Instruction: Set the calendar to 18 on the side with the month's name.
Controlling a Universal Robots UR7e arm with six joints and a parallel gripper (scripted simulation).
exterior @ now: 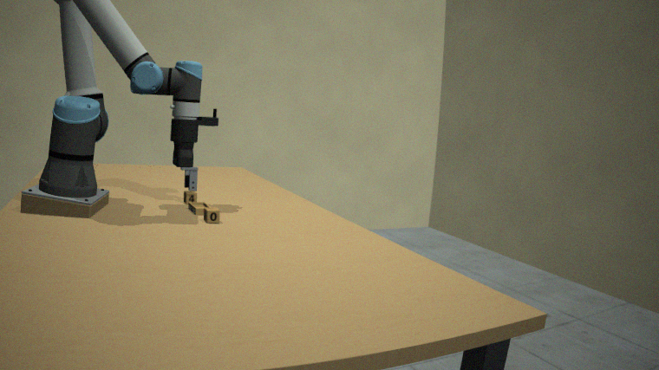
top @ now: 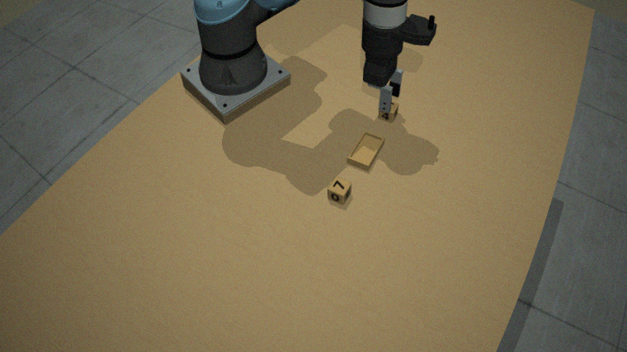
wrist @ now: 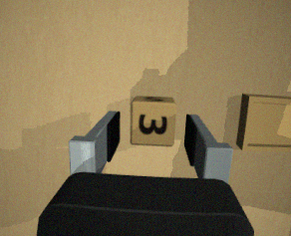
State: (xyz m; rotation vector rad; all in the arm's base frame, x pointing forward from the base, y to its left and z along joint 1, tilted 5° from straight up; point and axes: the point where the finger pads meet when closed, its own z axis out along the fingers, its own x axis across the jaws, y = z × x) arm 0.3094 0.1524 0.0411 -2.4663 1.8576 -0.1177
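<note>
My hand is 11 cm to the left of the wooden tray, 5 cm above it and 3 cm short of it.
</note>
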